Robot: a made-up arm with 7 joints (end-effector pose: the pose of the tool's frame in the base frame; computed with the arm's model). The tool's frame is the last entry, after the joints.
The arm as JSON. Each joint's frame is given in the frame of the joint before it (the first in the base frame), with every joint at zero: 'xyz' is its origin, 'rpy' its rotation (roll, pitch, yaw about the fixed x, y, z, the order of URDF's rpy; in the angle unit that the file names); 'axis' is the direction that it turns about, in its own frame. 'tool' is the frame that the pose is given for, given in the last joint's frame.
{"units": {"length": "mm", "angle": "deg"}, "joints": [
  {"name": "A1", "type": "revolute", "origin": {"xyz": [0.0, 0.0, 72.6], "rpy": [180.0, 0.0, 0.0]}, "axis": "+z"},
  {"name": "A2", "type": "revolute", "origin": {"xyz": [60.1, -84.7, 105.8], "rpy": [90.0, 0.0, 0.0]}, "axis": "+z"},
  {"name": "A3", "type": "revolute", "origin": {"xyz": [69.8, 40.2, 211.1], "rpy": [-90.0, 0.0, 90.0]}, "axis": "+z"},
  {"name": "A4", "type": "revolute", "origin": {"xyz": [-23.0, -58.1, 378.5], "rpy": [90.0, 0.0, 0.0]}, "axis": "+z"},
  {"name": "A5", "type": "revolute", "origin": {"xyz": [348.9, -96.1, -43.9], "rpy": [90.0, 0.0, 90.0]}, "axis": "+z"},
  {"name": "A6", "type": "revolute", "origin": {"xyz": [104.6, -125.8, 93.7], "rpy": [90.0, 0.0, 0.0]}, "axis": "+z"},
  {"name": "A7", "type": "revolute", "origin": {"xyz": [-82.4, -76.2, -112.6], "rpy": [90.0, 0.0, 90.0]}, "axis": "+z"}
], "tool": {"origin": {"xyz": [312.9, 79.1, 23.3], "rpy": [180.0, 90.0, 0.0]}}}
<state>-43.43 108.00 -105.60 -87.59 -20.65 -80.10 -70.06</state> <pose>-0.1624 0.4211 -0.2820 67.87 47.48 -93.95</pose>
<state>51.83 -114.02 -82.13 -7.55 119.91 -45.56 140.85</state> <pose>0.6216 0.0203 -0.3458 -39.88 0.44 -10.89</pose>
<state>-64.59 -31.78 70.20 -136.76 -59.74 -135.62 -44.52</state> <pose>-0.3347 0.1830 0.1310 -14.70 -84.90 9.60</pose>
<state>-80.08 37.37 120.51 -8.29 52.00 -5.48 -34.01</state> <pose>0.3197 0.0424 0.1506 -43.40 -69.58 81.55</pose>
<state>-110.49 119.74 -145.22 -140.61 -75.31 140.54 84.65</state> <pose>-0.0059 -0.4748 0.5621 12.94 -168.84 -4.53</pose>
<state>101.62 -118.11 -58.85 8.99 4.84 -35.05 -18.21</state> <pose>0.7191 -0.7551 -0.3293 -23.08 -53.31 -22.03</pose>
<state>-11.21 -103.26 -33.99 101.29 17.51 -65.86 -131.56</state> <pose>0.1758 0.6449 -0.7618 95.24 49.32 -53.99</pose>
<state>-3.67 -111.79 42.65 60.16 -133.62 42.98 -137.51</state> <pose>0.1629 -0.0381 -0.4897 70.70 84.48 93.72</pose>
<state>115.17 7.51 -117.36 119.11 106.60 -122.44 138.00</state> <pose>0.3000 0.7784 -0.2562 43.72 6.16 99.65</pose>
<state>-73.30 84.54 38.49 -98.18 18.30 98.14 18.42</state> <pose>-0.1711 0.3489 -0.0397 74.56 -86.49 44.02</pose>
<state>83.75 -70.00 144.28 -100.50 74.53 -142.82 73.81</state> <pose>0.2011 -0.0814 0.2273 -76.22 115.74 -106.37</pose>
